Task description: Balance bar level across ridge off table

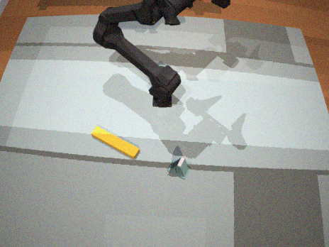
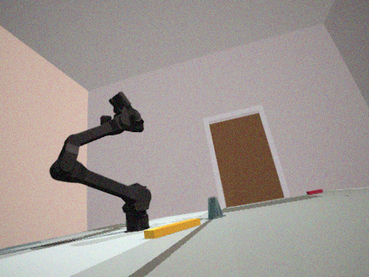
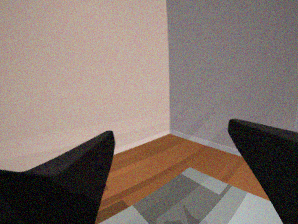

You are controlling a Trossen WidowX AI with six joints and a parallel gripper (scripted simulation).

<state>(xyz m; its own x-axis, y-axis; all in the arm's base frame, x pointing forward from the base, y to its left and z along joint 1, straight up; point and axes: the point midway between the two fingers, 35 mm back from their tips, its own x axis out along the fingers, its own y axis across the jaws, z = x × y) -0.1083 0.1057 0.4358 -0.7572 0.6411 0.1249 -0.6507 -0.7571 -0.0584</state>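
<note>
Now: the yellow bar 430 mm below my gripper tip, 310 mm ahead of it and 270 mm to the right of it. The rest, counted from my gripper tip: red block: 870 mm ahead, 430 mm below, 370 mm to the left.
</note>
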